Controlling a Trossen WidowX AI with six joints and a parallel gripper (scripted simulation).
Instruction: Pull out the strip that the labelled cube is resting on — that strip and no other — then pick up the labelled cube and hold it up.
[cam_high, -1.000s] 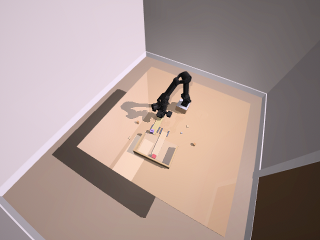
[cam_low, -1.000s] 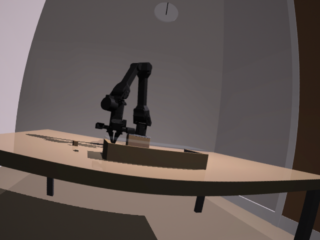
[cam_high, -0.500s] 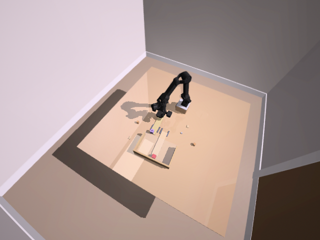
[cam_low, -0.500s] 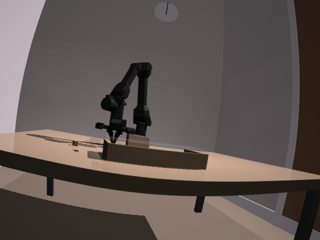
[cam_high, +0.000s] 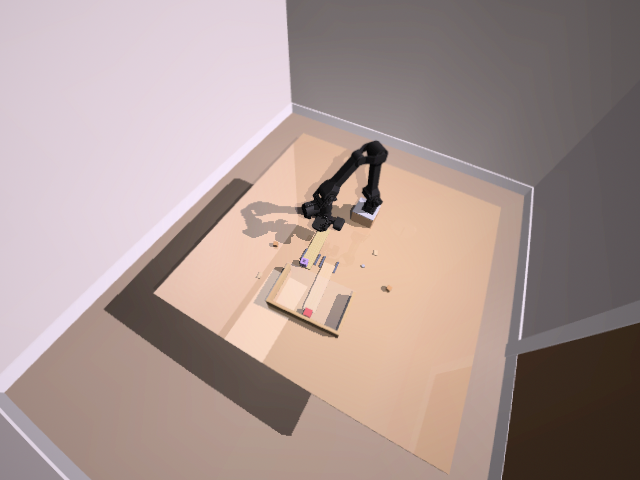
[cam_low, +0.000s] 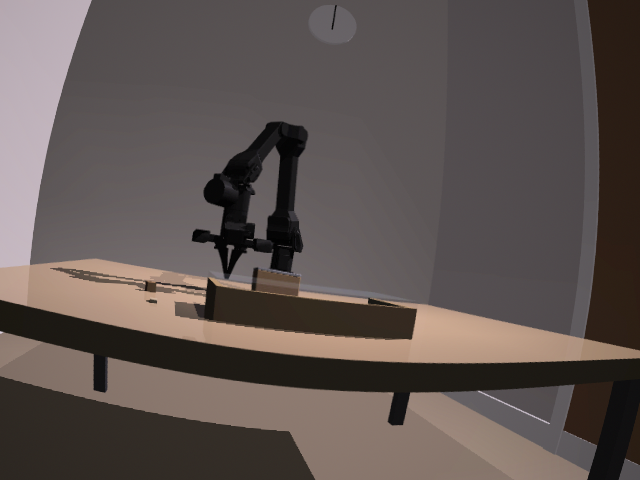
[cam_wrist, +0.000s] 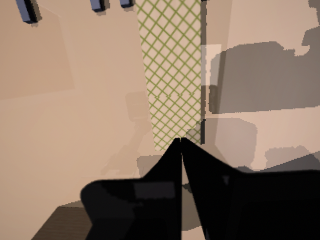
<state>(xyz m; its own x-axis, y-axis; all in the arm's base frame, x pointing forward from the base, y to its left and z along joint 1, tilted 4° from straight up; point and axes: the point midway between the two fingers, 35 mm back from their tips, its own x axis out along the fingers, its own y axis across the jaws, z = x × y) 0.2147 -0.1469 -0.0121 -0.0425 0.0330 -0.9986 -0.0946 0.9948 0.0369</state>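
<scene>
Right now the purple cube is 20 cm ahead of my gripper tip, 2 cm below it and 1 cm to the left of it.
</scene>
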